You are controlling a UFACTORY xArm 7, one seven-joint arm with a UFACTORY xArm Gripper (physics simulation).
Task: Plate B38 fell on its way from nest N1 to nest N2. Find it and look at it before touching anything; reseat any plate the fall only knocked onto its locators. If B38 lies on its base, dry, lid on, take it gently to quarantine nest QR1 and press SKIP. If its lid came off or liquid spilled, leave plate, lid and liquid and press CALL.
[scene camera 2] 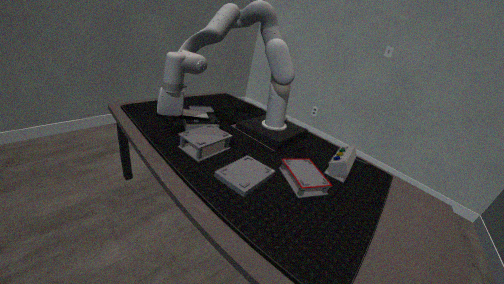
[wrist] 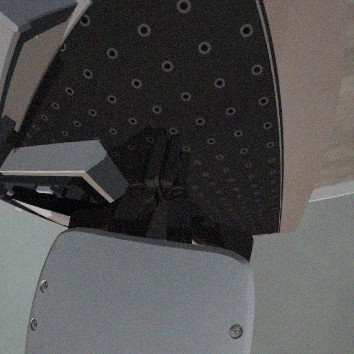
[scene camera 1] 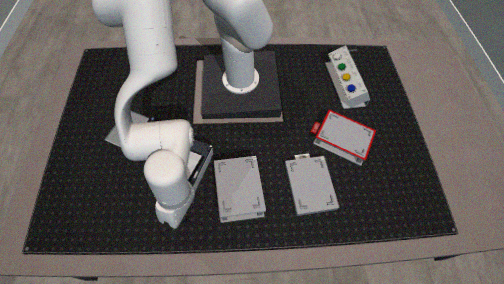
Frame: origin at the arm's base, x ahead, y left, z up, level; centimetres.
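Where they show: gripper, between the fingertips: [scene camera 2: 168, 130] [wrist: 171, 147] [scene camera 1: 182, 218]; arm's base, origin of its link: [scene camera 2: 273, 125] [scene camera 1: 240, 79].
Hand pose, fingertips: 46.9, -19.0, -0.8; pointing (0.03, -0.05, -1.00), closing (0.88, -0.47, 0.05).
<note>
Each offset is from my fingertips to the top centre of the thing, as dx, dy, dz. "spot": to the spot under its first point.
My gripper [wrist: 171, 147] is shut and empty, pointing down beside the dark holder; its fingers are hidden behind its housing in both scene views. The holder {spot: -12.1, +5.3, +3.0} [scene camera 1: 201, 172] [wrist: 60, 157] has grey walls and bears a white-topped plate {-12.4, -0.3, +5.8} [scene camera 1: 195, 162] [scene camera 2: 195, 114], partly covered by the arm in scene camera 1. A loose translucent lid {-30.7, -18.8, -1.4} [scene camera 1: 115, 136] [scene camera 2: 202, 108] lies behind the arm. Plate B38 and any liquid by it cannot be made out behind the arm. The red-edged quarantine nest QR1 {-22.2, +50.1, +2.4} [scene camera 1: 346, 134] [scene camera 2: 306, 172] bears no plate. The button box {-45.9, +57.0, +6.2} [scene camera 1: 359, 92] [scene camera 2: 341, 165] has white, green, yellow and blue buttons; their labels are unreadable.
A raised grey nest {-7.2, +15.5, +4.1} [scene camera 1: 240, 185] [scene camera 2: 205, 135] stands right of the holder in scene camera 1. A lower grey nest {-7.4, +36.4, +0.5} [scene camera 1: 311, 184] [scene camera 2: 245, 172] stands between it and QR1. Both bear no plate. The arm's black base [scene camera 1: 241, 107] [scene camera 2: 272, 137] is at the back middle.
</note>
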